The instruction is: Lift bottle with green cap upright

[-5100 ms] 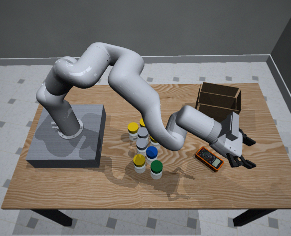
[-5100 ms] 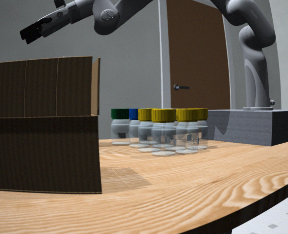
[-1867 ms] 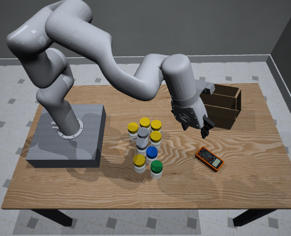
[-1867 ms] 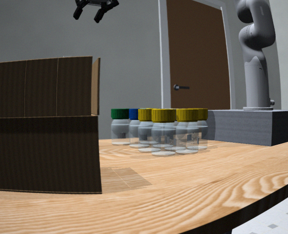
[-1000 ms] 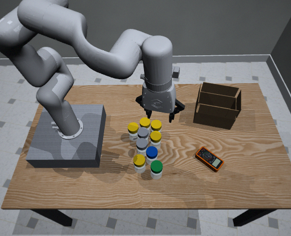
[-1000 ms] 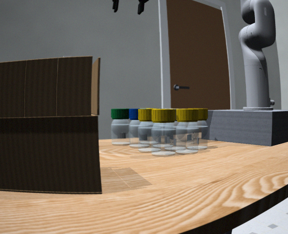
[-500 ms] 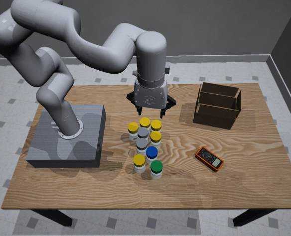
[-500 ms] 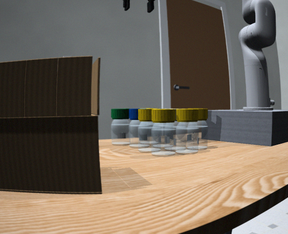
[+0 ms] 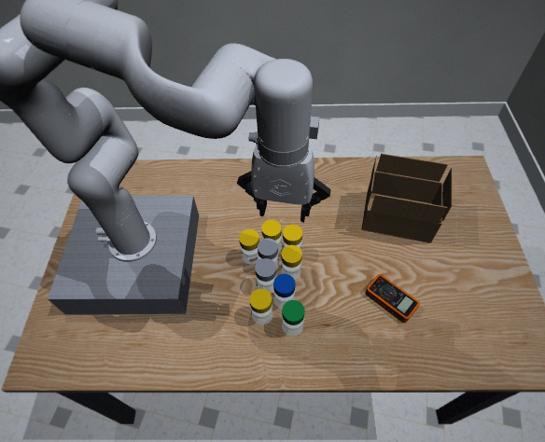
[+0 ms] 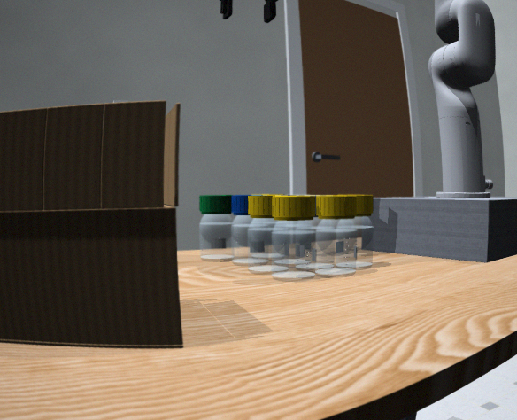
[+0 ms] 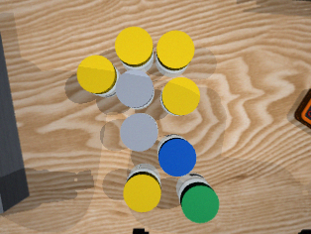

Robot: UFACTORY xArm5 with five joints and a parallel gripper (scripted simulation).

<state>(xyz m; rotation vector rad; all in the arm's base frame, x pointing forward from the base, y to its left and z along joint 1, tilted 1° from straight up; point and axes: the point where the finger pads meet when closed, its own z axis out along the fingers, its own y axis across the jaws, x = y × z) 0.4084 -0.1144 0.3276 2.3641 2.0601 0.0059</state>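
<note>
My gripper is now 3 cm short of the green-capped bottle, 6 cm to the left of it and 38 cm above it. The rest, counted from my hand: blue-capped bottle (1 cm to the left, 38 cm below); orange multimeter (29 cm ahead, 2 cm to the left, 41 cm below).
</note>
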